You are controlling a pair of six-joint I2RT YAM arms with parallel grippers.
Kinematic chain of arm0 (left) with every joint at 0, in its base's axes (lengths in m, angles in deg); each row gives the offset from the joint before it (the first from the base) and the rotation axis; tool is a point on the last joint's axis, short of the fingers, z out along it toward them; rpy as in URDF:
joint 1: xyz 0 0 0.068 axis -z
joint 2: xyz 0.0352 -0.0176 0.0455 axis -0.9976 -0.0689 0
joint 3: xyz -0.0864 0.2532 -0.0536 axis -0.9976 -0.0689 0
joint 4: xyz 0.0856 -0.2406 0.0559 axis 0.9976 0.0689 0
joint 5: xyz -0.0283 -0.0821 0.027 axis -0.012 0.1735 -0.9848
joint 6: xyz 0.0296 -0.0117 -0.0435 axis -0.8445 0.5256 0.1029
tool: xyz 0 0 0 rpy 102.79 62.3 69.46
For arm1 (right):
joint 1: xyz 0 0 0.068 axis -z
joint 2: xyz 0.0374 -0.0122 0.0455 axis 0.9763 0.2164 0
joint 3: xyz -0.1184 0.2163 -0.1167 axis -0.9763 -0.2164 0
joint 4: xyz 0.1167 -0.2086 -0.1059 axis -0.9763 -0.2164 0
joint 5: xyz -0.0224 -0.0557 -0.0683 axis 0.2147 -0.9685 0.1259
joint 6: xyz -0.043 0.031 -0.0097 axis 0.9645 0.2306 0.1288
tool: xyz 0 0 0 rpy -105.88 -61.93 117.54
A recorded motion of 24 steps. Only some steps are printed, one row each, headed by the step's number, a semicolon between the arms.
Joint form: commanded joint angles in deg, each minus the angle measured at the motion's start. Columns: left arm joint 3, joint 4, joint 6, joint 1, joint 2, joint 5; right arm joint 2, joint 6, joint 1, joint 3, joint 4, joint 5.
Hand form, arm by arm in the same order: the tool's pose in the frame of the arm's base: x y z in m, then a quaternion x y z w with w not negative. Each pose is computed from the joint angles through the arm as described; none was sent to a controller.
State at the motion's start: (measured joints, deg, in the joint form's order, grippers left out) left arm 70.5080 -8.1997 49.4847 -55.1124 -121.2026 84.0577; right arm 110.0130 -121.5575 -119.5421 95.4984 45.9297 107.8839
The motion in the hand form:
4: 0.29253 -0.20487 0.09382 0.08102 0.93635 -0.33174 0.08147; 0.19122 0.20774 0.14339 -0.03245 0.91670 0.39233 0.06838
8: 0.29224 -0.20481 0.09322 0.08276 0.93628 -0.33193 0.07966; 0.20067 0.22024 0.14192 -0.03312 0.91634 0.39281 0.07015
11: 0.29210 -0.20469 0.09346 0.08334 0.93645 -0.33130 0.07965; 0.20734 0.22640 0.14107 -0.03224 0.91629 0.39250 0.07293
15: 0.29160 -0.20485 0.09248 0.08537 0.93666 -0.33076 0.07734; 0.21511 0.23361 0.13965 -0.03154 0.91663 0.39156 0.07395
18: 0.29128 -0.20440 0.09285 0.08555 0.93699 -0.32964 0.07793; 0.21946 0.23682 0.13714 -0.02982 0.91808 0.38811 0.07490
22: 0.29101 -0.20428 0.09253 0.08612 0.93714 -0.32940 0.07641; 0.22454 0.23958 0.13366 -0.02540 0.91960 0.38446 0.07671
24: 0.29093 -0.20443 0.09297 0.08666 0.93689 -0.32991 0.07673; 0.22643 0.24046 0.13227 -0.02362 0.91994 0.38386 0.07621
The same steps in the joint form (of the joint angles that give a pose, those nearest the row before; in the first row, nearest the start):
4: -1.94 3.71 -0.53 1.32 -3.01 -1.39; 4.77 1.42 -2.09 6.71 -0.45 1.40
8: -1.95 3.84 -0.75 1.32 -3.09 -1.22; 8.33 1.06 -2.59 9.77 0.40 0.99
11: -1.95 3.97 -0.85 1.32 -3.03 -1.26; 10.32 1.04 -2.56 11.62 0.74 0.72
15: -1.94 4.15 -1.10 1.37 -3.18 -1.15; 12.69 1.06 -2.52 13.88 0.81 0.57
18: -2.03 4.25 -1.18 1.35 -3.03 -1.28; 14.15 1.15 -2.42 14.99 0.85 0.24
22: -2.03 4.41 -1.28 1.35 -3.07 -1.19; 15.76 1.06 -2.18 16.03 1.17 -0.21
24: -2.03 4.41 -1.30 1.37 -2.99 -1.16; 16.37 0.98 -2.06 16.40 1.30 -0.21

